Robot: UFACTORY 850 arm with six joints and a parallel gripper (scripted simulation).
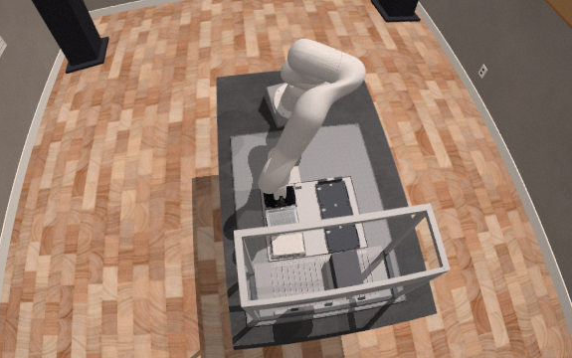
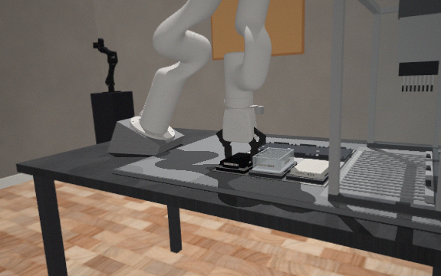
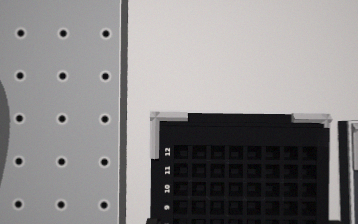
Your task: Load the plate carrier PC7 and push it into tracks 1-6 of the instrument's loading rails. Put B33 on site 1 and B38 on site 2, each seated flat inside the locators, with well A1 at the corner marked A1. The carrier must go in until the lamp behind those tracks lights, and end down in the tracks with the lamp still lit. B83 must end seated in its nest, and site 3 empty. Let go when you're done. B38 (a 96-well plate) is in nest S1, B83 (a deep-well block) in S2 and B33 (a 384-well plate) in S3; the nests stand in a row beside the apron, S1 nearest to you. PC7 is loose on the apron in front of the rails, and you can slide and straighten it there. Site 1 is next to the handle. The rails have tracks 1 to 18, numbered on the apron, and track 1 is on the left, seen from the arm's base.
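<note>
The black 96-well plate B38 is 1 cm below my hand. From my hand the other things lie so: nest S1: 2 cm below; then dark carrier PC7: 23 cm to the left, 13 cm ahead, 1 cm below; then nest S3: 22 cm ahead, 2 cm below, 1 cm to the right.
</note>
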